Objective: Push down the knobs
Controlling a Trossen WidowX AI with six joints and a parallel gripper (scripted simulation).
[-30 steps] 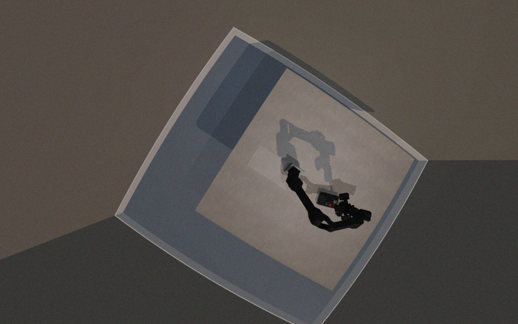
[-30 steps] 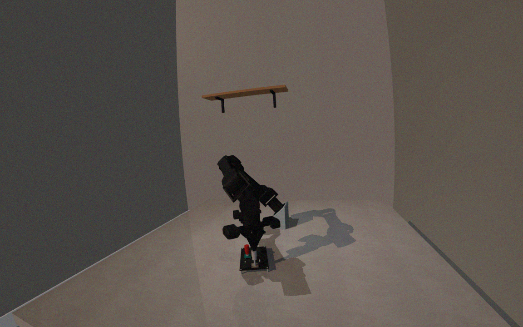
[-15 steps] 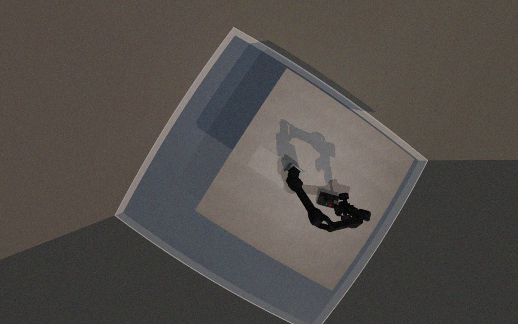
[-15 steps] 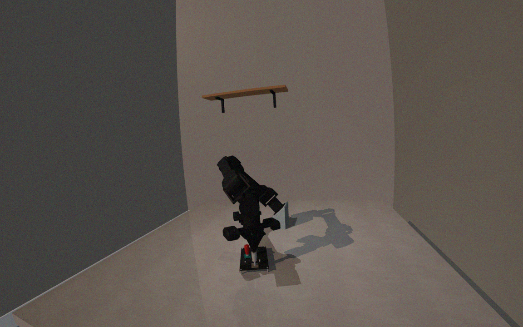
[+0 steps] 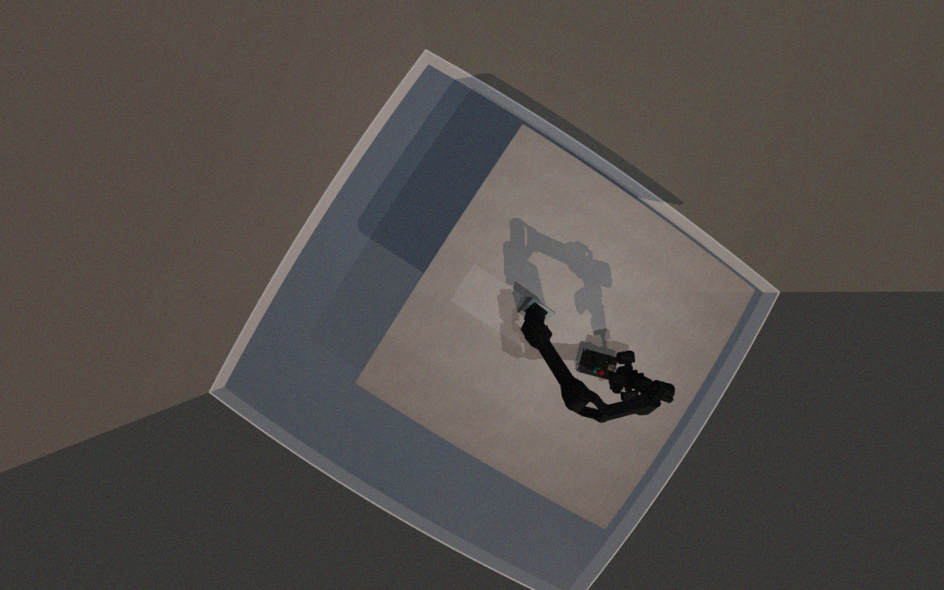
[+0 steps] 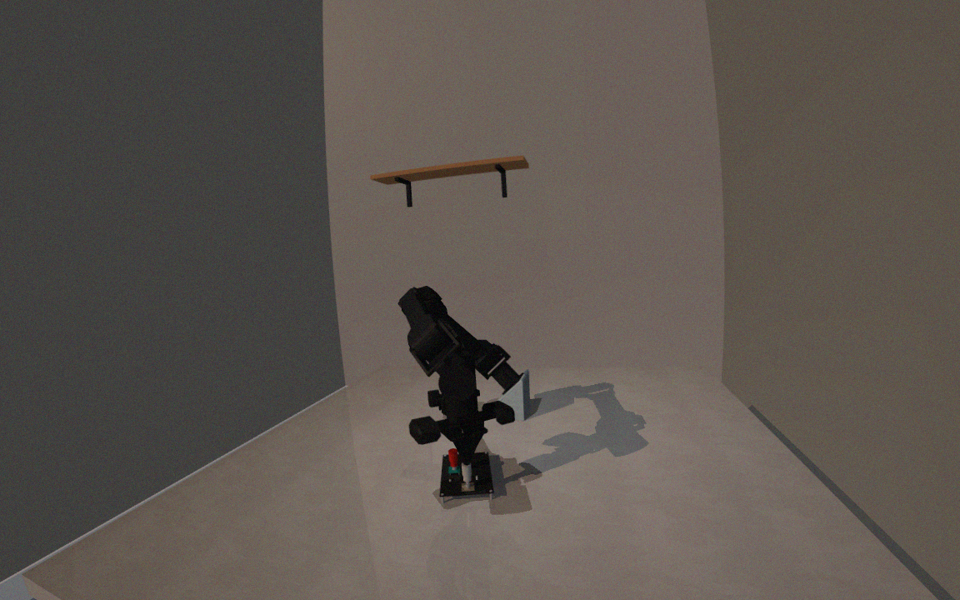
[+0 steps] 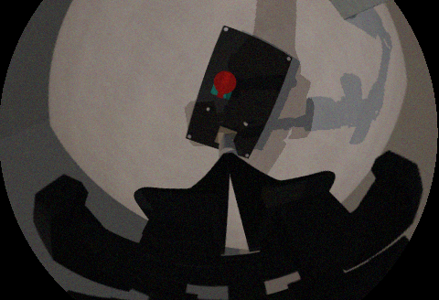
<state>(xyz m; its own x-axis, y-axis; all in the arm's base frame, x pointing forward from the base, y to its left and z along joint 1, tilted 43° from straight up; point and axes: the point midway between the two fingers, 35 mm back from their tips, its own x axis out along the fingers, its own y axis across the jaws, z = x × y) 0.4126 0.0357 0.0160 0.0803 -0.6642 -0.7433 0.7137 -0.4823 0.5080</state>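
The pale grey knob lies 2 cm below my gripper tip. Also, from my gripper tip: red knob: 5 cm behind, 5 cm to the right, 2 cm below.
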